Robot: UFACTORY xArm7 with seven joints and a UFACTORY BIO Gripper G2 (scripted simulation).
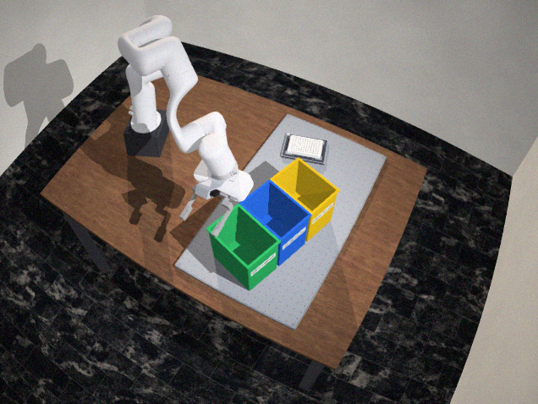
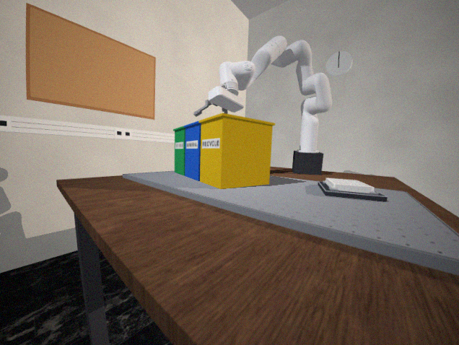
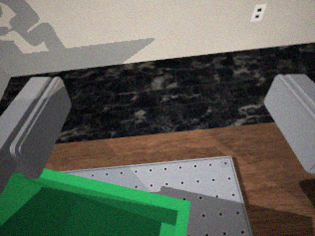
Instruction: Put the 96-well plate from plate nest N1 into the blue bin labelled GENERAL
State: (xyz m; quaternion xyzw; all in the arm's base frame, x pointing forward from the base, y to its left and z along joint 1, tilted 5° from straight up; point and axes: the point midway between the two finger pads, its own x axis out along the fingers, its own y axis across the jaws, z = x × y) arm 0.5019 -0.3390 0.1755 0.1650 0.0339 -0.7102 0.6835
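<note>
The white 96-well plate lies 58 cm to the left of my hand, 24 cm below it and 6 cm ahead of it. Round my hand: blue general bin 18 cm to the left, 17 cm below, 14 cm ahead; green bin 17 cm below, 10 cm ahead, 6 cm to the left; yellow recycle bin 30 cm to the left, 18 cm ahead, 17 cm below.
</note>
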